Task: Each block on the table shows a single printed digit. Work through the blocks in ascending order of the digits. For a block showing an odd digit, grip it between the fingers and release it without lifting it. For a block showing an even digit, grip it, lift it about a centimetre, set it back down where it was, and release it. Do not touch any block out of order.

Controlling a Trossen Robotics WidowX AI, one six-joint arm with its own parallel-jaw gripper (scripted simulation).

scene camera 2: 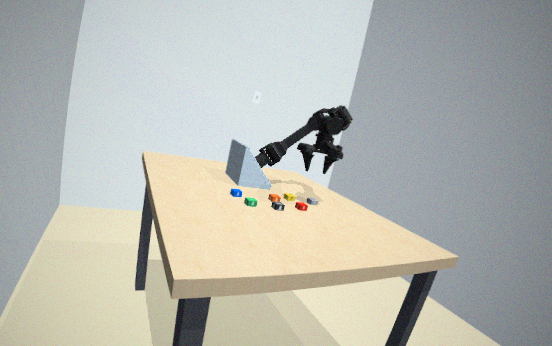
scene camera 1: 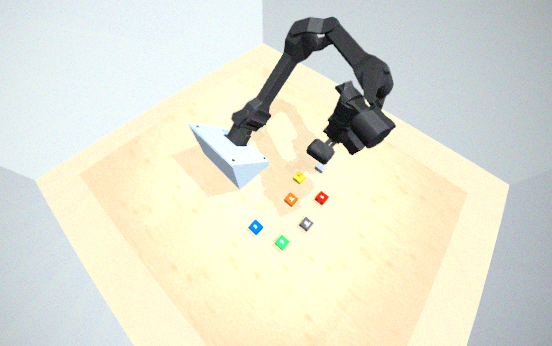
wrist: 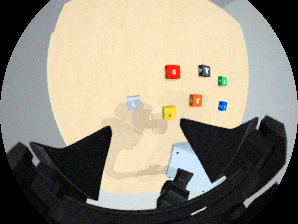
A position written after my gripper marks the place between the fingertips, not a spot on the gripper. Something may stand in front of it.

Observation:
My gripper (scene camera 1: pixel 326 152) is open and holds nothing.
My gripper shows as well in scene camera 2 (scene camera 2: pixel 315 172) and in the wrist view (wrist: pixel 146 126).

